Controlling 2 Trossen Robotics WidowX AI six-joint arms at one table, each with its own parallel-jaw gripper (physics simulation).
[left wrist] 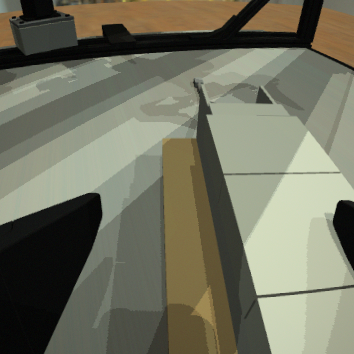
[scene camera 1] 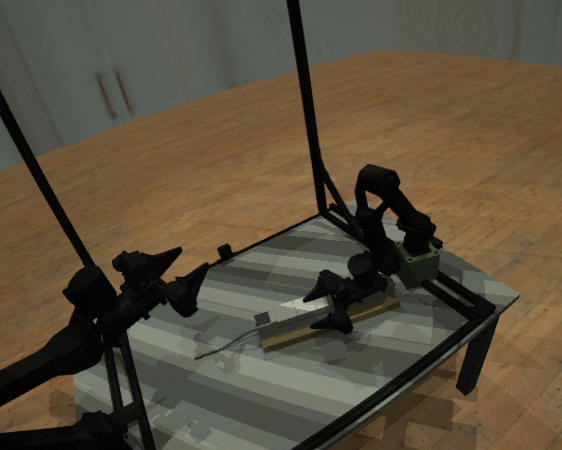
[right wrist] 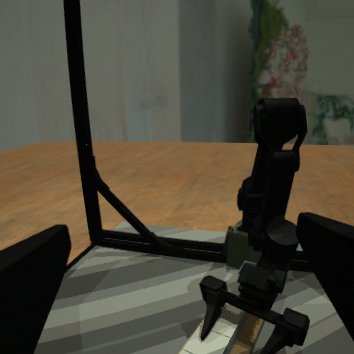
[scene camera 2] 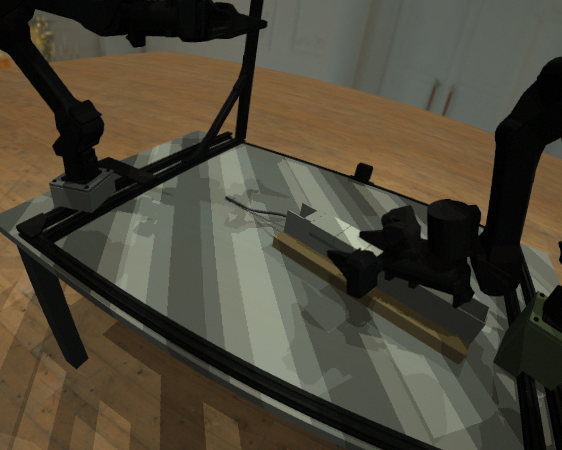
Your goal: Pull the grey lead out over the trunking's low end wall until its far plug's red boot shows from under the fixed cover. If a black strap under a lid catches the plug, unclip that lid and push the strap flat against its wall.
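Pixels of known places: left gripper, fingertip midpoint: [left wrist: 218, 208] [scene camera 1: 306, 313] [right wrist: 226, 352] [scene camera 2: 344, 243]; right gripper, fingertip midpoint: [scene camera 1: 194, 255] [right wrist: 184, 230] [scene camera 2: 262, 23]; left arm's base, origin of the base link: [scene camera 1: 416, 248] [right wrist: 252, 227] [scene camera 2: 561, 321]; right arm's base, origin of the base link: [left wrist: 39, 16] [scene camera 2: 81, 175].
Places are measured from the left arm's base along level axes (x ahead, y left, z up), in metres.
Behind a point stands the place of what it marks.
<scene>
The grey trunking [scene camera 1: 274, 331] [scene camera 2: 306, 229] {z -0.048, x 0.443, y 0.115 m} [left wrist: 212, 175] {z -0.047, x 0.407, y 0.111 m} has pale lids [scene camera 1: 287, 313] {z -0.031, x 0.414, y 0.093 m} [left wrist: 275, 142] {z -0.031, x 0.417, y 0.078 m} along its top. The grey lead [scene camera 1: 225, 347] {z -0.095, x 0.604, y 0.103 m} [scene camera 2: 250, 208] {z -0.097, x 0.618, y 0.103 m} runs from its end onto the table; the lead's near plug [left wrist: 198, 81] {z -0.100, x 0.677, y 0.108 m} shows past that end in the left wrist view. No red boot or black strap shows. My left gripper [scene camera 1: 308, 313] {z -0.028, x 0.365, y 0.113 m} [scene camera 2: 345, 243] {z -0.028, x 0.365, y 0.113 m} [left wrist: 218, 208] {z -0.028, x 0.365, y 0.113 m} [right wrist: 232, 346] {z -0.028, x 0.365, y 0.113 m} is open and low over the trunking's middle, one finger on each side of the lids. My right gripper [scene camera 1: 194, 257] {z 0.289, x 0.562, y 0.185 m} [right wrist: 184, 230] {z 0.289, x 0.562, y 0.185 m} is open, high beyond the lead's end.
A tan wooden strip [scene camera 1: 290, 341] {z -0.092, x 0.424, y 0.138 m} [scene camera 2: 425, 326] {z -0.084, x 0.178, y 0.104 m} [left wrist: 180, 225] {z -0.084, x 0.401, y 0.126 m} runs along the trunking's side. Black rails [scene camera 1: 380, 387] {z -0.087, x 0.246, y 0.339 m} [scene camera 2: 200, 345] {z -0.094, x 0.376, y 0.396 m} edge the table. A black upright [scene camera 1: 305, 100] {z 0.367, x 0.189, y -0.448 m} [scene camera 2: 245, 110] {z 0.009, x 0.978, y -0.155 m} stands at a corner. A small black block [scene camera 1: 225, 250] {z -0.063, x 0.584, y -0.302 m} [scene camera 2: 363, 173] {z -0.076, x 0.581, y -0.302 m} sits at the back edge.
</scene>
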